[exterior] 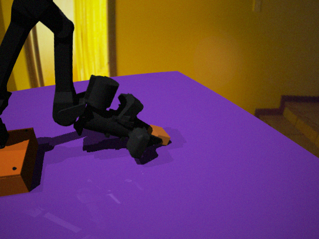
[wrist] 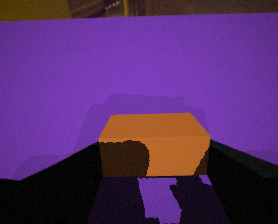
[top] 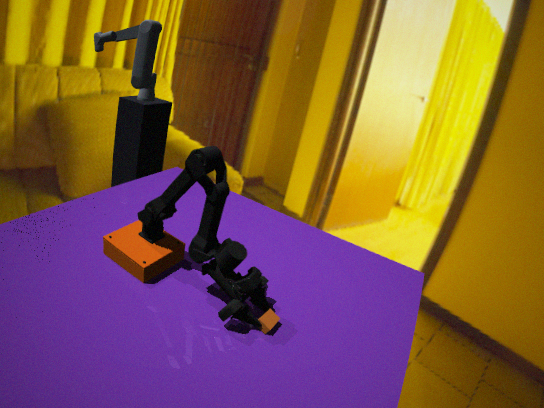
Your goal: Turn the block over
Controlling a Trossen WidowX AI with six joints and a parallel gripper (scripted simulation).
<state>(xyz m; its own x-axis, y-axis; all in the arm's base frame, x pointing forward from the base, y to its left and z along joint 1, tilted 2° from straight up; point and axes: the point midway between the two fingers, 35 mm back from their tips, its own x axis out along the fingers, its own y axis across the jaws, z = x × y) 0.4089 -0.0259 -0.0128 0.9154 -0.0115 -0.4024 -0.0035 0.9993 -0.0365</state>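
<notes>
My gripper tip is 1 cm above the orange block.
</notes>
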